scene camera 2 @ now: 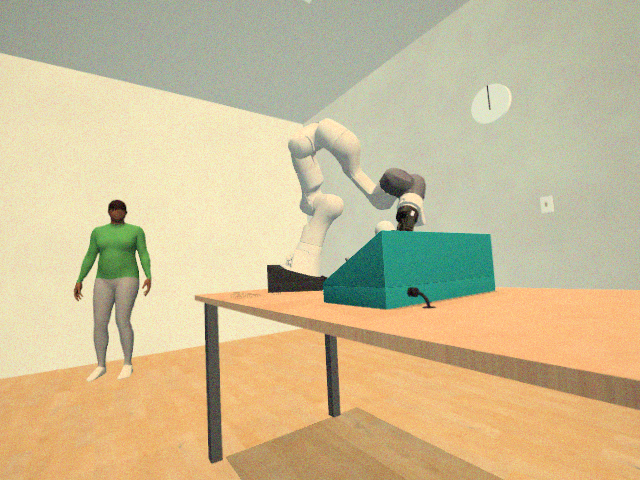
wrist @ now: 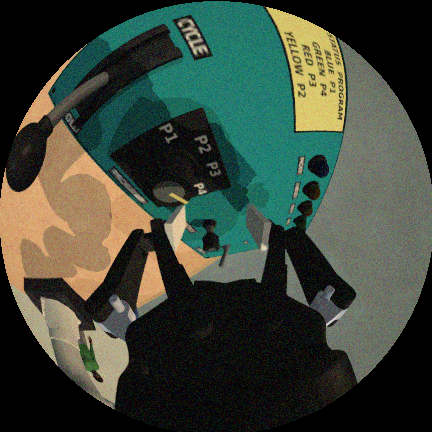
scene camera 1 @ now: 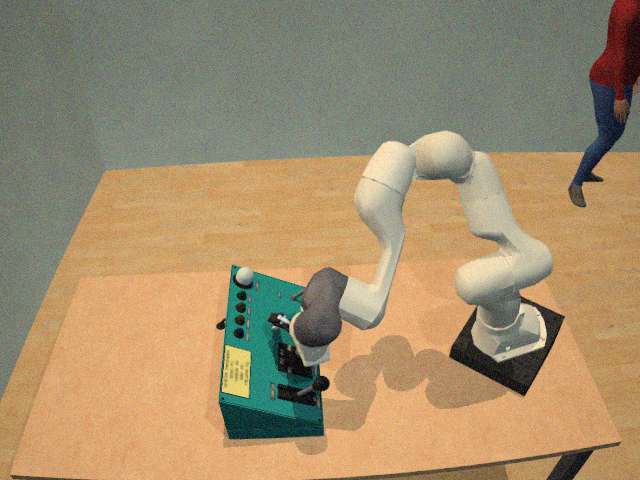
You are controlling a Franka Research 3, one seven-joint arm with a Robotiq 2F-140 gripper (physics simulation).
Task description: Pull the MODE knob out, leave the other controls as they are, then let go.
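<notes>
The teal console stands on the table. In the wrist view, a small black knob, apparently the MODE knob, stands on a short stem in line with the gap between the fingers; its label is too small to read. My gripper is open and empty, its pads apart on either side of the knob in that view, not touching it. The hand hides the knob in scene camera 1. The console hides the fingertips in scene camera 2. How far out the knob stands cannot be told.
The P1–P4 dial has its yellow pointer near P4. The CYCLE lever has a black ball. A thin lever, a white dome and several dark lamps also stand up from the panel.
</notes>
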